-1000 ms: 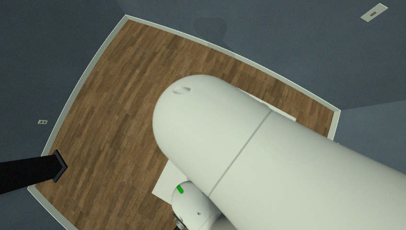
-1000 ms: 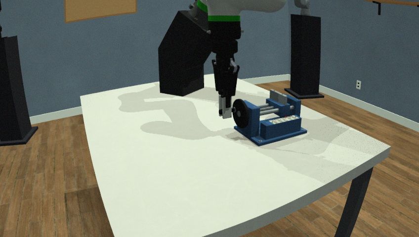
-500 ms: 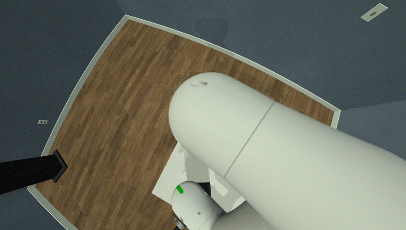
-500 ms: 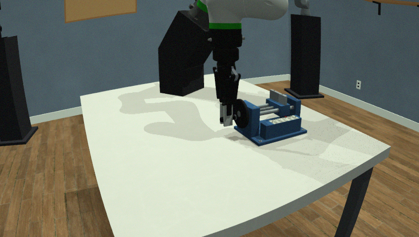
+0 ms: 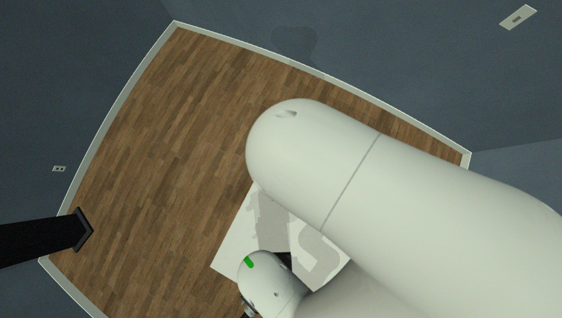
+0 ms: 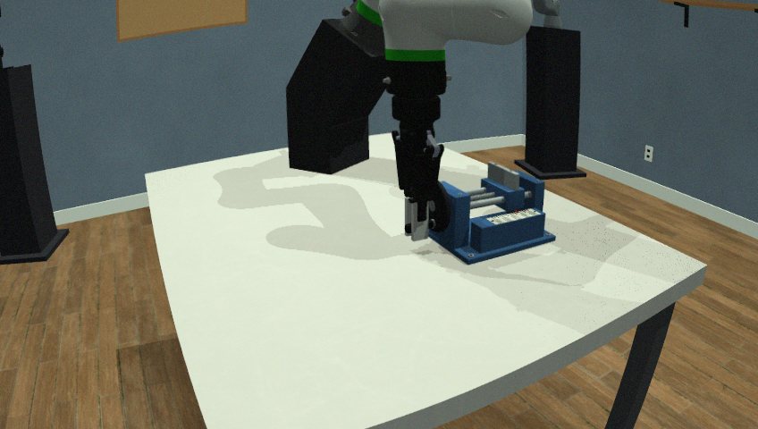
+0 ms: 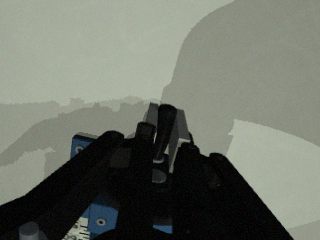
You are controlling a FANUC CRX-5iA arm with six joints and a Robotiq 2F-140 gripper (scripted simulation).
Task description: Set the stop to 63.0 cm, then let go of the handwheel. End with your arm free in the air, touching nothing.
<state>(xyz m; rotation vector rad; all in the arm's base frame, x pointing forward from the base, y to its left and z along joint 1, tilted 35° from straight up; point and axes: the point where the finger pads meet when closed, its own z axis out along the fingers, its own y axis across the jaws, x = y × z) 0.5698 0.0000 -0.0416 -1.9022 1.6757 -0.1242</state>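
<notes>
Now: the handwheel 2 cm to the left of my hand and 1 cm below it. Also, from my hand: stop block: 3 cm behind, 18 cm to the left, 3 cm above.
</notes>
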